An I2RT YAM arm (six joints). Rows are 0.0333 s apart.
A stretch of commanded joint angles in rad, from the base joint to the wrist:
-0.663 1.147 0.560 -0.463 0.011 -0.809
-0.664 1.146 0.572 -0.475 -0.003 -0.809
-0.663 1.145 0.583 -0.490 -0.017 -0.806
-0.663 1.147 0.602 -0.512 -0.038 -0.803
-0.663 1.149 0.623 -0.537 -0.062 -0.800
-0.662 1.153 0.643 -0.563 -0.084 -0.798
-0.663 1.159 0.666 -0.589 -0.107 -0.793
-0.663 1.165 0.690 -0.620 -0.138 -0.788
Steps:
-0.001 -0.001 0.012 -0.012 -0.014 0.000
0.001 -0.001 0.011 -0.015 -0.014 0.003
0.000 0.002 0.019 -0.022 -0.021 0.003
0.000 0.002 0.021 -0.025 -0.024 0.003
0.001 0.004 0.020 -0.026 -0.022 0.002
-0.001 0.006 0.023 -0.026 -0.023 0.005
0.000 0.006 0.024 -0.031 -0.031 0.005

